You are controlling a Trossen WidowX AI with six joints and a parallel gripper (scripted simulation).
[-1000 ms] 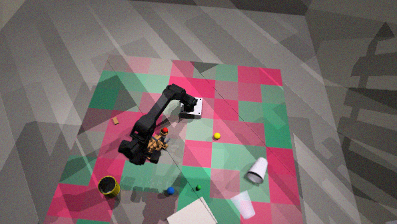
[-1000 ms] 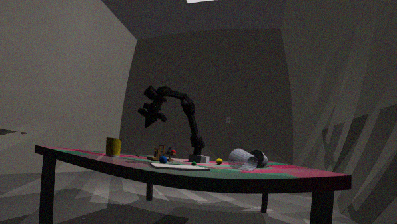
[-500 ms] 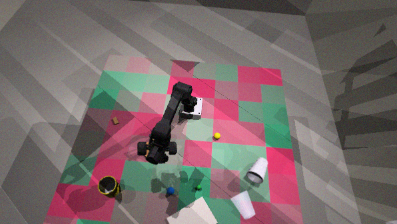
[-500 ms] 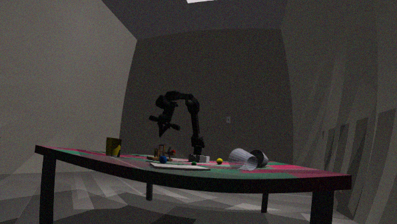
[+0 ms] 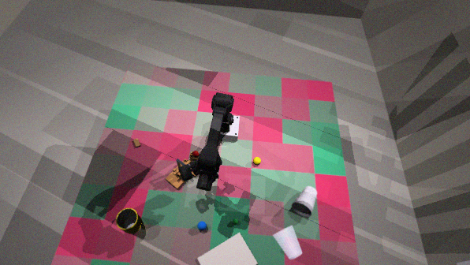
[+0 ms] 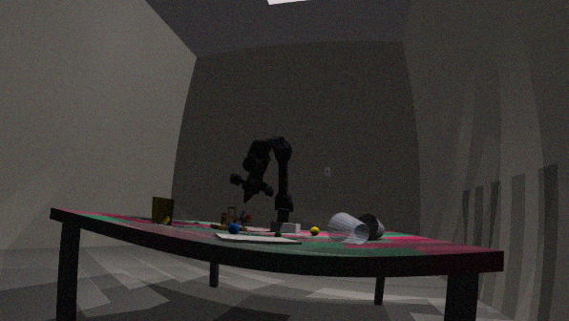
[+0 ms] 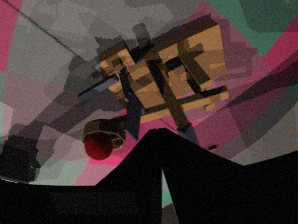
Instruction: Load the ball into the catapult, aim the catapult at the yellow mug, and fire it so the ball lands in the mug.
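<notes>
Right now my gripper tip is 100 mm past the red ball, 10 mm to the left of it and 70 mm above it. Also, from my gripper tip: catapult 50 mm behind, 30 mm to the right, 80 mm below; green ball 220 mm ahead, 180 mm to the left, 120 mm below; blue ball 230 mm ahead, 30 mm to the left, 110 mm below.
</notes>
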